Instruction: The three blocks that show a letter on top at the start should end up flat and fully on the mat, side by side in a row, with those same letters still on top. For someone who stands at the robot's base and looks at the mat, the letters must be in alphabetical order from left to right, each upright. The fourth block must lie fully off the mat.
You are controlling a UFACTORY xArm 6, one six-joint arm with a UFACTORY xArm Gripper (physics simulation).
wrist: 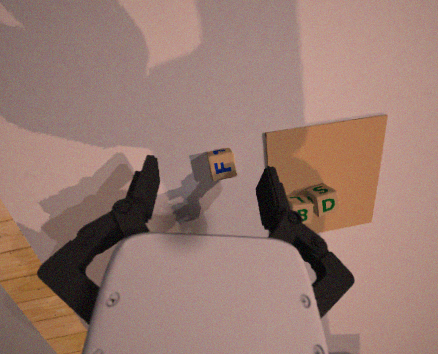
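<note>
A wooden block with a blue F on top lies on the table off the mat, left of it in the wrist view; part of a blue mark shows on its side. The square tan mat is at the right. A block with a green D on top and a green S on its side lies on the mat's near part. Close beside it, a block with a green B on top is partly hidden by the right finger. My gripper is open and empty, above the table, with the F block showing between its fingertips. A fourth block does not show.
The pale table top surrounds the mat and carries broad shadows of the arm and gripper. The table's edge runs down the lower left, with wooden planks beyond it. The gripper's grey body covers the bottom middle of the view.
</note>
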